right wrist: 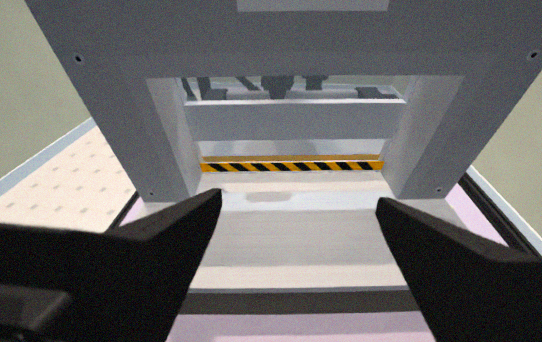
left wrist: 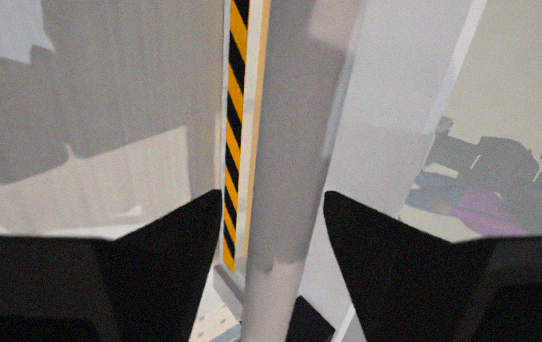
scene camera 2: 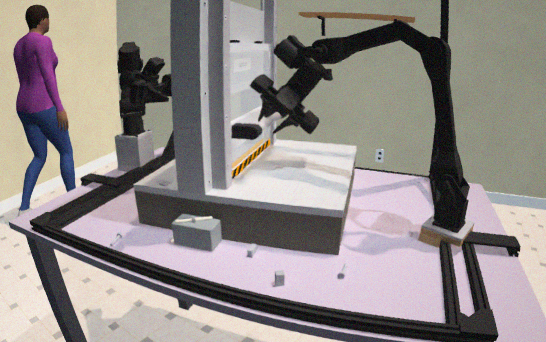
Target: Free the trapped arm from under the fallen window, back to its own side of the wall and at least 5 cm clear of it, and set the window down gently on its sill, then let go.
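Frame: origin at the left arm's base, x ahead, y left, z up, level; millimetres.
Where they show: left gripper, between the fingertips: (right wrist: 275, 114); right gripper, between the fingertips: (right wrist: 298, 200); left arm's base, origin of its link: (scene camera 2: 449, 223); right arm's base, origin of its link: (scene camera 2: 133, 133).
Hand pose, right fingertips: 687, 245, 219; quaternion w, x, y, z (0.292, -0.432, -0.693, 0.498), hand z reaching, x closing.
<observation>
Each offset is from my right fingertips to the top centre of the thing, as dx, dy, dz. "spot": to the spot under its first point. Level surfaces: height alone.
The window @(spot: -227, -59, -2) (scene camera 2: 245, 102) stands low between the wall's posts. Its black-and-orange striped bottom edge @(spot: -204, -98, -149) (scene camera 2: 252, 157) (left wrist: 235, 115) (right wrist: 292, 166) is down at the sill; any thin gap is too small to tell. My left gripper (scene camera 2: 269, 124) (left wrist: 273, 200) is partly open, its fingers on either side of the window's pale handle bar @(-242, -121, -42) (left wrist: 300, 100), not gripping it. A black end piece @(spot: -304, +2, -49) (scene camera 2: 246, 131) of the handle shows beside the fingers. My right gripper (right wrist: 298, 200) is open and empty, facing the grey wall (scene camera 2: 187, 100) (right wrist: 300, 40) from its own side. In scene camera 2 its fingers are hidden behind the wall.
The wall stands on a thick pale-topped base (scene camera 2: 310, 200). A grey block (scene camera 2: 196, 237) with a pale stick on top stands before it. Small grey pieces @(-413, +86, -242) (scene camera 2: 252, 250) @(-521, +116, -234) (scene camera 2: 279, 278) @(-579, +12, -245) (scene camera 2: 341, 271) lie on the pink table @(dz -258) (scene camera 2: 395, 280). A black rail edges the table. A person (scene camera 2: 40, 75) stands behind at left.
</observation>
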